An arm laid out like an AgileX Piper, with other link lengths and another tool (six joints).
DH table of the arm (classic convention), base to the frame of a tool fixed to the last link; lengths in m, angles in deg. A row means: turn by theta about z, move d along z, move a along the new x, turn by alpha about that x. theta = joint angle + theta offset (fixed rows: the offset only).
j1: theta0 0, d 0.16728, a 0, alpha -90
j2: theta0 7.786, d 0, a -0.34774, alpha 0
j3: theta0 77.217, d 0, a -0.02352, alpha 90
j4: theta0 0, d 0.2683, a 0, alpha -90
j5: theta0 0, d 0, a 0, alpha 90
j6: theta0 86, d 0.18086, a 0.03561, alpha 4.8
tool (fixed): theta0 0, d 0.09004, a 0, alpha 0
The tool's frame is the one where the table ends.
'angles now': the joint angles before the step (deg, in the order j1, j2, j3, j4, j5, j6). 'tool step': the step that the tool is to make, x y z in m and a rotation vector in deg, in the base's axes. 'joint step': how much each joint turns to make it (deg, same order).
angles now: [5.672 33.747 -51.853 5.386 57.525 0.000]
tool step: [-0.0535 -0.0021 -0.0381 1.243 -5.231 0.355]
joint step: [0.015 -16.109 10.722 0.787 0.058 0.015]
